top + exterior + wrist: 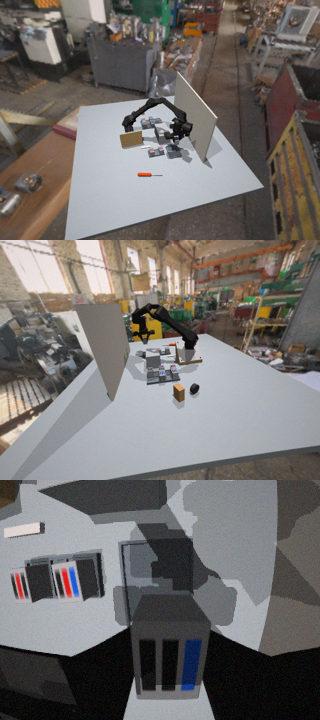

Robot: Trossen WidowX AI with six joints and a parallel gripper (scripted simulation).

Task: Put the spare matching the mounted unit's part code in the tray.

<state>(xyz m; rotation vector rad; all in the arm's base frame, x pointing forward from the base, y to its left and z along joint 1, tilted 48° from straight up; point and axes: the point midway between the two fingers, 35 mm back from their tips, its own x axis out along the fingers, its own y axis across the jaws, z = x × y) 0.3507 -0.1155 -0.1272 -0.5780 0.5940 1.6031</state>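
The dark tray is 1 cm behind my gripper tip and 12 cm below it. Also, from my gripper tip: small rack (15 cm behind, 2 cm to the left, 11 cm below); grey mounted unit (6 cm behind, 19 cm to the left, 7 cm below); grey spare (2 cm above).
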